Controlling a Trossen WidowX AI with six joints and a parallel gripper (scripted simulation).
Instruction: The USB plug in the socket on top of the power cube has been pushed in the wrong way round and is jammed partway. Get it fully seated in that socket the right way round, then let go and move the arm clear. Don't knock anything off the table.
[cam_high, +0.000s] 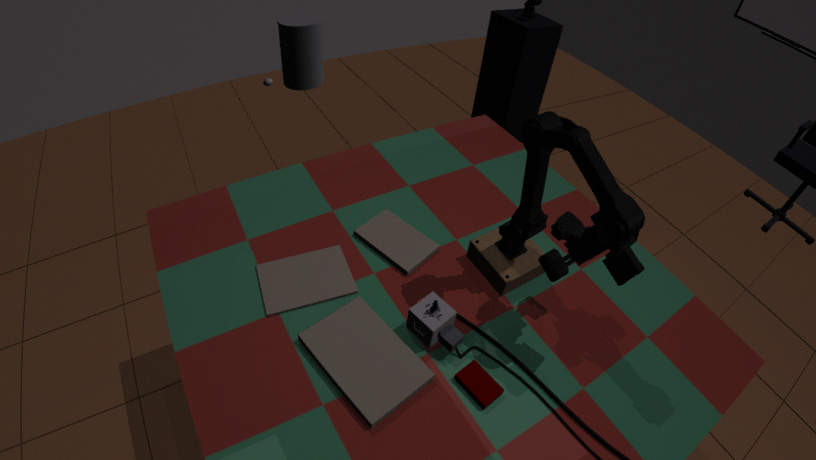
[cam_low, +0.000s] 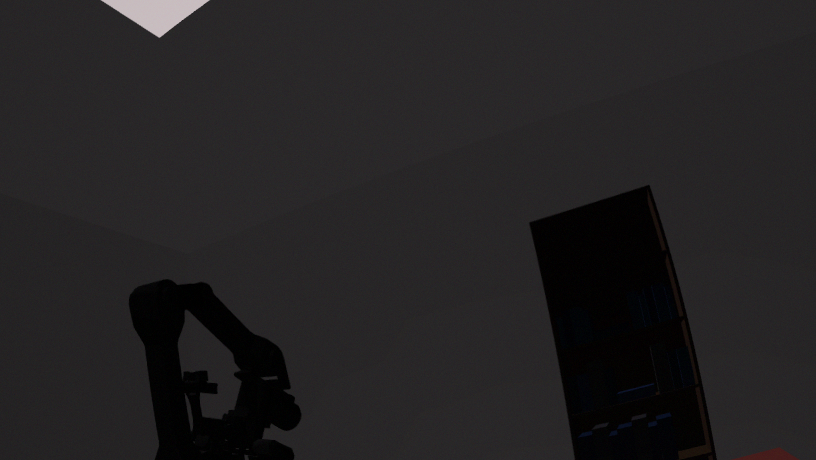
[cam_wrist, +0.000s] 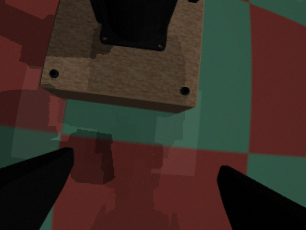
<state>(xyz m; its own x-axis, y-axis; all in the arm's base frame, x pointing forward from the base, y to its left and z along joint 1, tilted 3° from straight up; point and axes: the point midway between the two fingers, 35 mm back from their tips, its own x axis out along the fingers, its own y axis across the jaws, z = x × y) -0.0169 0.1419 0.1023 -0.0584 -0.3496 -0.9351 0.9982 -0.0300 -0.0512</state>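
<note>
My gripper tip is now 310 mm short of the dark USB plug, 70 mm to the left of it and 40 mm above it. From my gripper tip the other things lie so: red block 300 mm ahead, 110 mm to the left, 120 mm below.
</note>
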